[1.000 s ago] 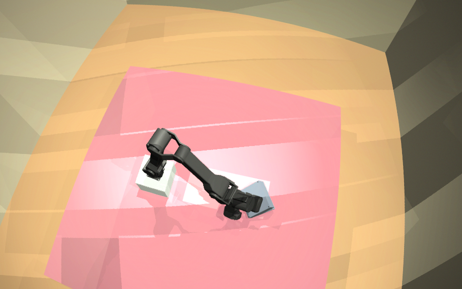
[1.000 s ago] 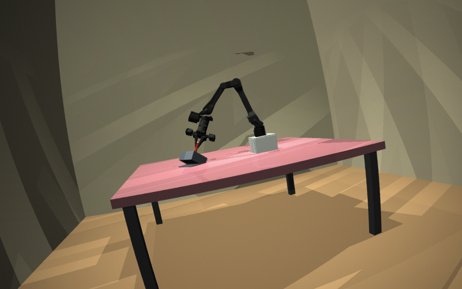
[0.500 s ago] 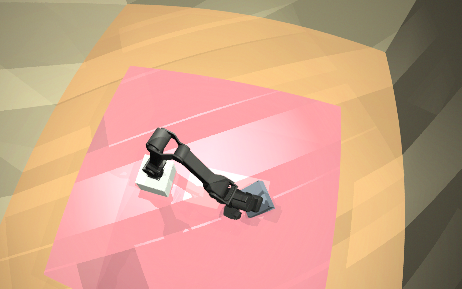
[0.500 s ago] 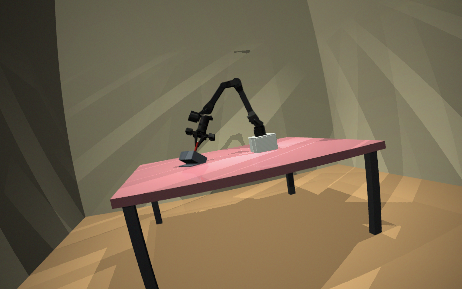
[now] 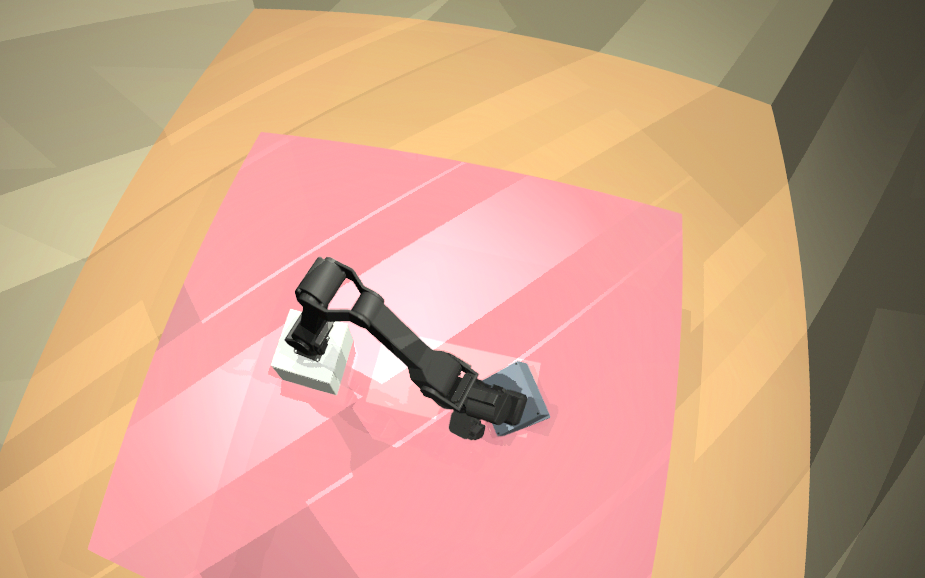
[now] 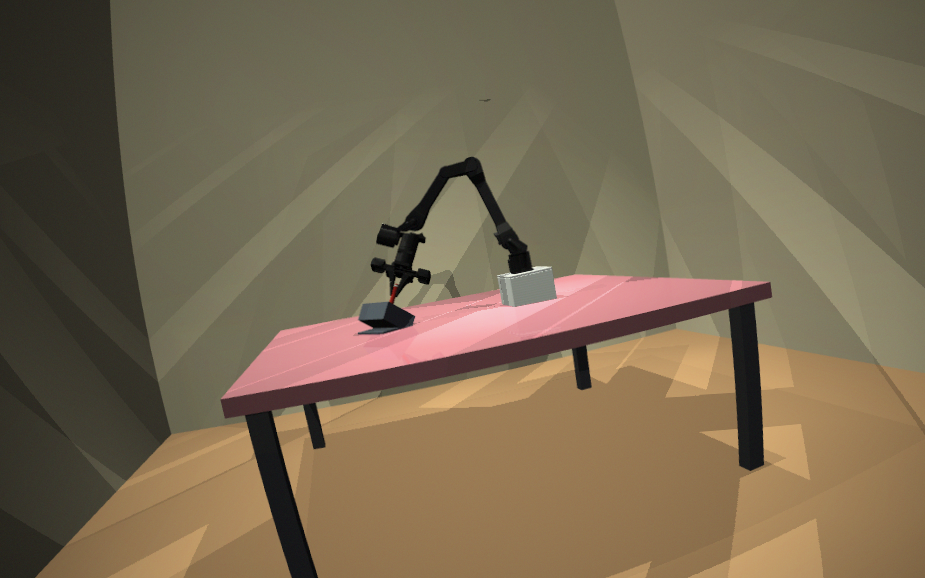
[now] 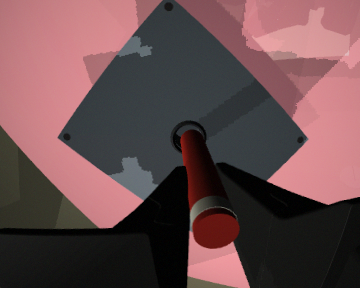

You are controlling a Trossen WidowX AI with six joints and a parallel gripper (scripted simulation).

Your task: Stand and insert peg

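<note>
Right now the grey sloped panel is 6 cm below my gripper tip, 3 cm ahead of it and 2 cm to the left of it. The rest, counted from my gripper tip: red peg: 1 cm to the right, 1 cm behind, 1 cm above.
</note>
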